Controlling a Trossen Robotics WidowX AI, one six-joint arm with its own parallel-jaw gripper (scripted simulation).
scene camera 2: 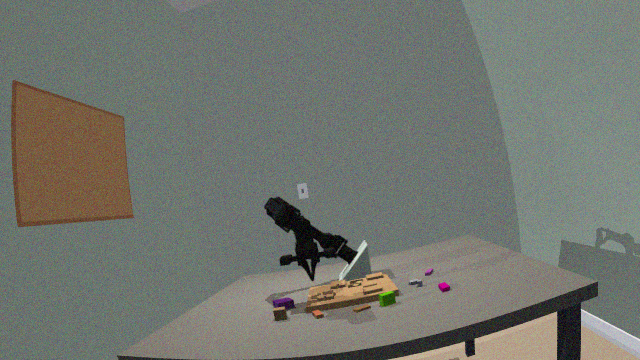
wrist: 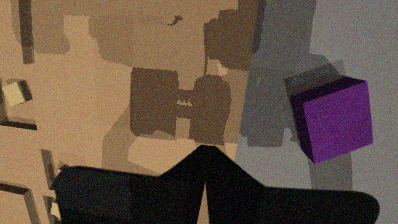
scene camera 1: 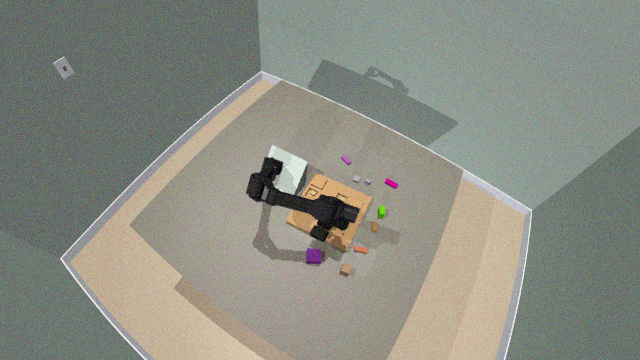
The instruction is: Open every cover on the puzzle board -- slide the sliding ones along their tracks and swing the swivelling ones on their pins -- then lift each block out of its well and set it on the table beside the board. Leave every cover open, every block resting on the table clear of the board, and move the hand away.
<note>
The gripper (scene camera 2: 312, 280) is shut, with nothing in its grasp. Further things: a tan puzzle board (scene camera 1: 332, 188).
The gripper also shows in the wrist view (wrist: 207, 152). The tan puzzle board also shows in the wrist view (wrist: 80, 80).
</note>
